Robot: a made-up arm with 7 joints.
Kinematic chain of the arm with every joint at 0, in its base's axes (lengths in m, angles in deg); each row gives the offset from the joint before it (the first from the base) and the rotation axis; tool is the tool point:
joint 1: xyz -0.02 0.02 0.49 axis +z
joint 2: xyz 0 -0.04 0.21 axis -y
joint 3: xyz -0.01 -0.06 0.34 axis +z
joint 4: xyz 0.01 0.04 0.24 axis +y
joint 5: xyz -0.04 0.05 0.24 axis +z
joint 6: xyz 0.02 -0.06 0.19 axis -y
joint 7: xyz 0 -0.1 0.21 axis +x
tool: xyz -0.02 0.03 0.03
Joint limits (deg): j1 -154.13..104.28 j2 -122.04..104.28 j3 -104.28..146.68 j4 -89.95..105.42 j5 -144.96..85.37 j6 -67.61..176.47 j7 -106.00..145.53
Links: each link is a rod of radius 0.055 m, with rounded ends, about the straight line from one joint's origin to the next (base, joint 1, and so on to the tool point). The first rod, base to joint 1, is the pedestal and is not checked.
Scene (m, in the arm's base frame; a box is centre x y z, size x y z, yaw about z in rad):
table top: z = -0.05
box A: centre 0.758 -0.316 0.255 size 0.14 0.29 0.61 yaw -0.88
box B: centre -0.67 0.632 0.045 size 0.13 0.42 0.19 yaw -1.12
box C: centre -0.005 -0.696 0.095 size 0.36 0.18 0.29 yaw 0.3
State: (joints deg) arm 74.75 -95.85 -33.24 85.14 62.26 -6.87 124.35
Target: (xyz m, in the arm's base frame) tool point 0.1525 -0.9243 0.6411
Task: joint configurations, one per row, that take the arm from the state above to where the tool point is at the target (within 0.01 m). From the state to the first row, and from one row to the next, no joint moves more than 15 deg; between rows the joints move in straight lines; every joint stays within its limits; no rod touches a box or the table.
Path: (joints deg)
1: 61.98 -84.88 -35.66 85.03 50.64 -5.10 123.55
2: 49.20 -73.91 -38.08 84.92 39.02 -3.33 122.74
3: 36.43 -62.95 -40.50 84.81 27.41 -1.57 121.94
4: 23.65 -51.98 -42.92 84.71 15.79 0.20 121.14
5: 10.85 -59.47 -50.89 83.44 25.29 0.01 120.44
6: -1.96 -66.96 -58.85 82.18 34.79 -0.19 119.75
7: -14.76 -74.45 -66.82 80.92 44.28 -0.38 119.06
8: -27.57 -81.94 -74.79 79.66 53.78 -0.57 118.36

